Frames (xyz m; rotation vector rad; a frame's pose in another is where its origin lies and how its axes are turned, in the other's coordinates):
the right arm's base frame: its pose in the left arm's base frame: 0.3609 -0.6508 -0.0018 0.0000 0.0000 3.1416
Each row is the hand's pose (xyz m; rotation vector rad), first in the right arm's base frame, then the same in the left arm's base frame.
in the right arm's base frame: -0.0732 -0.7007 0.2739 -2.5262 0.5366 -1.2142
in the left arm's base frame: 0.4341 0.0499 0.2721 -0.4662 -2.1948 0.3593
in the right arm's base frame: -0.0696 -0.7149 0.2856 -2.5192 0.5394 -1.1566
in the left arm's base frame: 0.4305 0.0641 0.2838 -0.4761 -2.2238 0.3992
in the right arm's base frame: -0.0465 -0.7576 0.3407 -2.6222 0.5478 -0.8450
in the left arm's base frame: 0.4074 0.1068 0.3389 -0.5114 -2.4479 0.4402
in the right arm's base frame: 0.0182 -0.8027 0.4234 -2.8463 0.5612 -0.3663
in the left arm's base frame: 0.3427 0.1519 0.4216 -0.5561 -2.8202 0.3163
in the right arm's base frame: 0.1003 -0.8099 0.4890 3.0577 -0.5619 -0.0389
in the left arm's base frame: 0.2606 0.1591 0.4872 0.5632 3.0648 0.0506
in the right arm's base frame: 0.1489 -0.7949 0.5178 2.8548 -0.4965 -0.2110
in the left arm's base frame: 0.2120 0.1441 0.5160 0.5100 2.9322 0.3542
